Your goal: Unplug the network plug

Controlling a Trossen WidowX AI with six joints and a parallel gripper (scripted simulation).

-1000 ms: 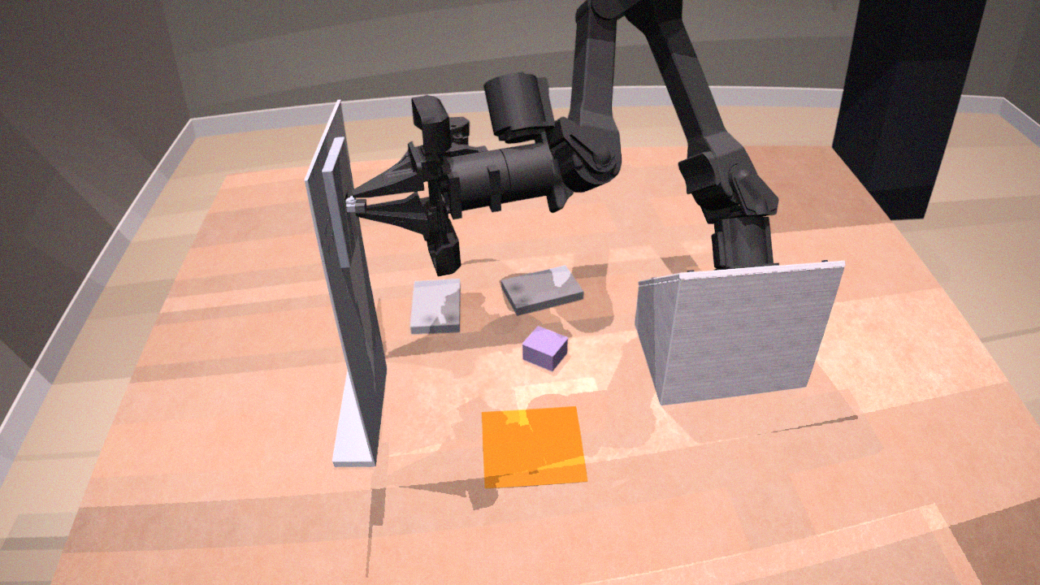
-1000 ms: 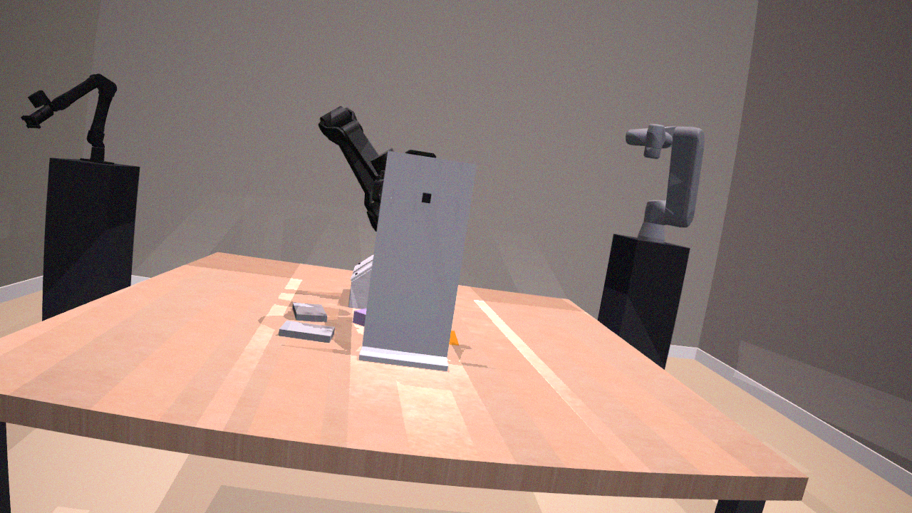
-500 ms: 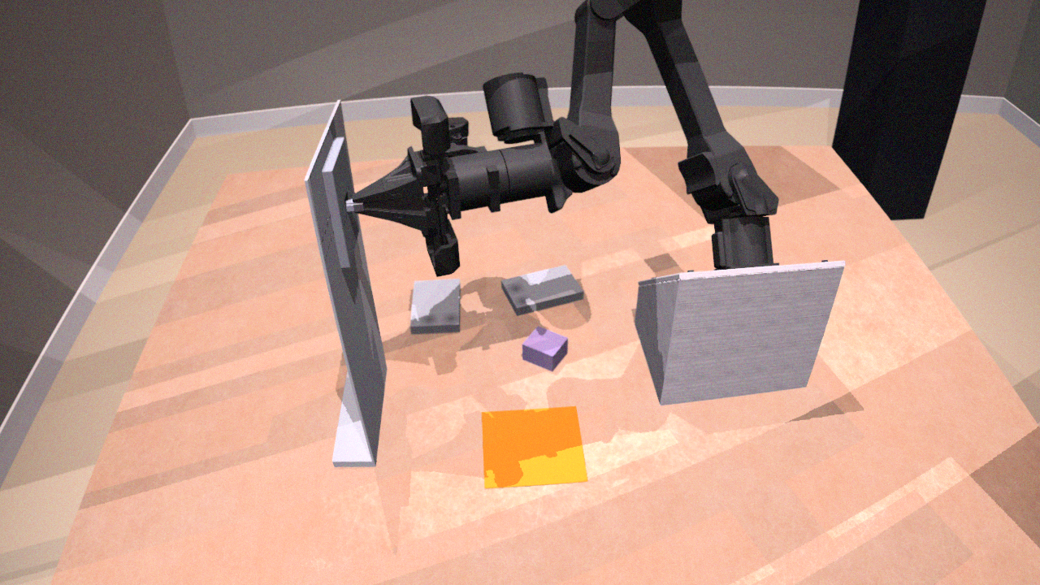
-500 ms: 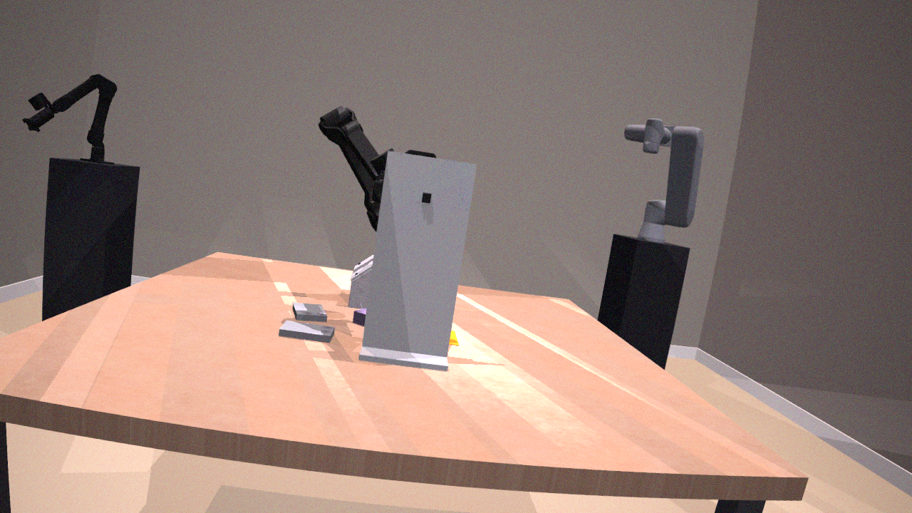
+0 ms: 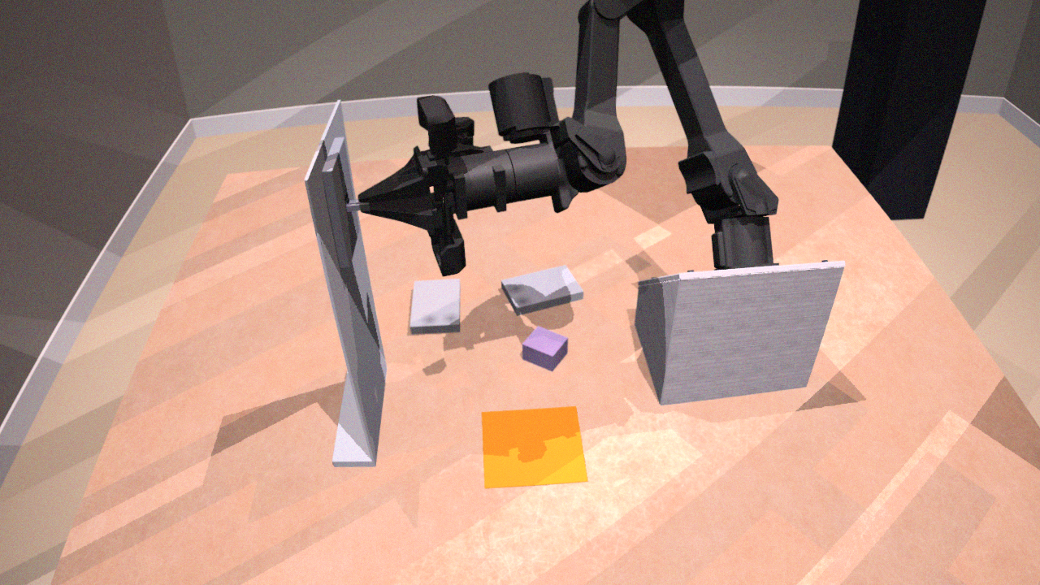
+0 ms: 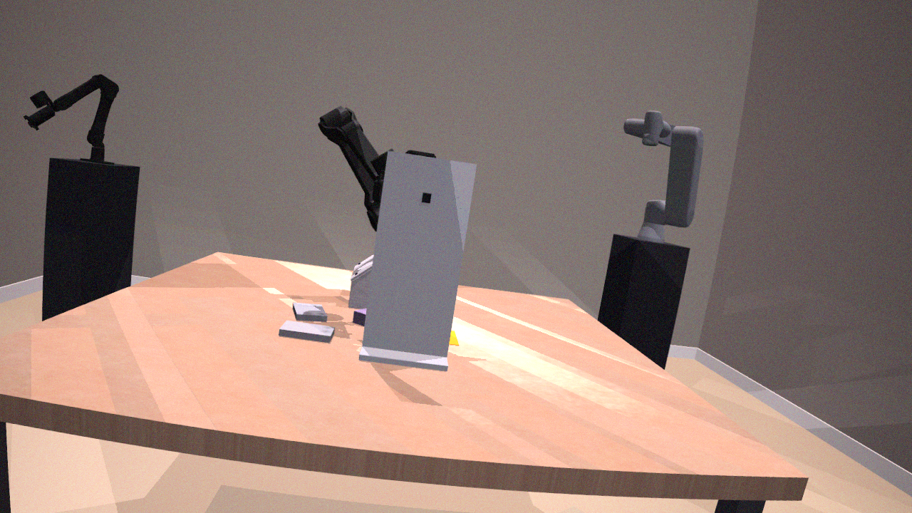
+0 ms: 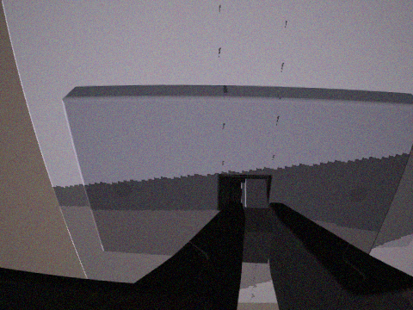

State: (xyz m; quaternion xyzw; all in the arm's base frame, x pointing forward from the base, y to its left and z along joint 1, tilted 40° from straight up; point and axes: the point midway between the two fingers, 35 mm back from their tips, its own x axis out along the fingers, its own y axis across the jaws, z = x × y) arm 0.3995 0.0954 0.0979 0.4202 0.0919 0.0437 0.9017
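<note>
My gripper tip is now 31 cm above the orange marked square, 16 cm past it and 7 cm to the right of it. From my gripper tip the other things lie so: grey panel 13 cm below, 3 cm ahead; grey network plug 1 cm ahead.
</note>
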